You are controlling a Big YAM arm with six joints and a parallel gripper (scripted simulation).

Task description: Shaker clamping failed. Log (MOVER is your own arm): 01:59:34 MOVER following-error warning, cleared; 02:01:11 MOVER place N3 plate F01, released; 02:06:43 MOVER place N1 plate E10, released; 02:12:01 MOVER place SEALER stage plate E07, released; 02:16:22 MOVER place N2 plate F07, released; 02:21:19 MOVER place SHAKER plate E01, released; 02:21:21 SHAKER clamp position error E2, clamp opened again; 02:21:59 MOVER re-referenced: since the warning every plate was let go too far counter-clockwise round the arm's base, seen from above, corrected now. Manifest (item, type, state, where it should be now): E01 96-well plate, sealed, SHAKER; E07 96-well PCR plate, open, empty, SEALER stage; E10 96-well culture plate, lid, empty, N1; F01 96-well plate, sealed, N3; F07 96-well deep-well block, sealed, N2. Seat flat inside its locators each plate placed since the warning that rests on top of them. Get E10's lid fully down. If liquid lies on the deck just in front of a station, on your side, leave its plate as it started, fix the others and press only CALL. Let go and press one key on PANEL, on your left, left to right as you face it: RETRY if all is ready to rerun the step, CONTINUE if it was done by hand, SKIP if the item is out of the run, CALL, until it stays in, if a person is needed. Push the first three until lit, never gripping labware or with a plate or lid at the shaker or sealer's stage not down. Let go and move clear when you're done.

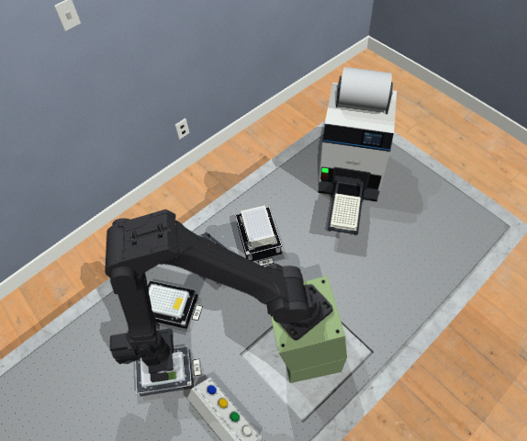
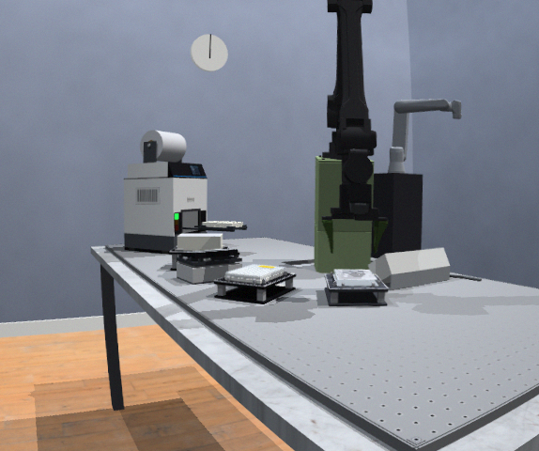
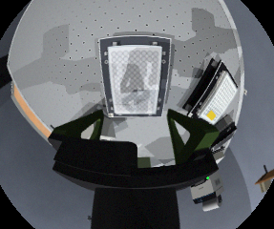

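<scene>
The dark sealed plate lies 29 cm to the right of my hand, 24 cm ahead of it and 3 cm below it. From my hand the other things lie so: white deep-well block 48 cm to the right, 22 cm ahead, 2 cm below; film roll 94 cm to the right, 30 cm above, 25 cm ahead.
</scene>
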